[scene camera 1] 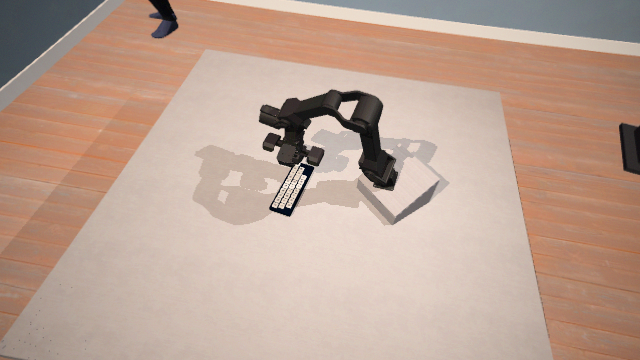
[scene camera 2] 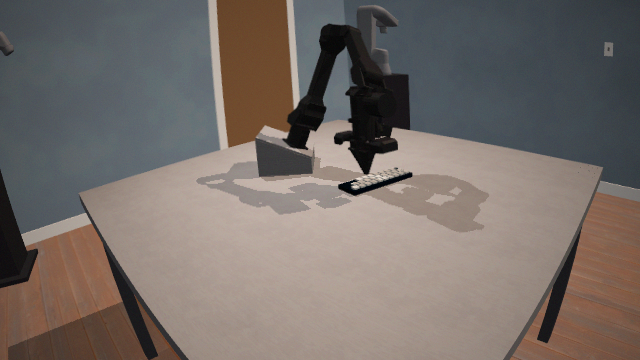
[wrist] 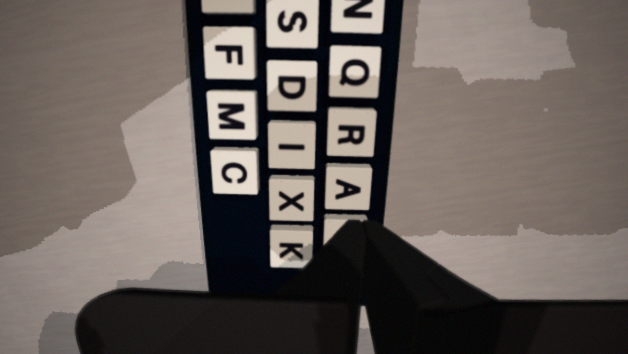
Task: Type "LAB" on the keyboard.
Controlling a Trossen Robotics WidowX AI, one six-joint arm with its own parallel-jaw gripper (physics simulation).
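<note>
I see my gripper in scene camera 2 point(scene camera 2: 366, 174), and it is there in scene camera 1 point(scene camera 1: 292, 166) too, as well as in the wrist view point(wrist: 360, 234). There is also a keyboard point(scene camera 1: 290, 191), and I can see that same keyboard in scene camera 2 point(scene camera 2: 389, 176).
</note>
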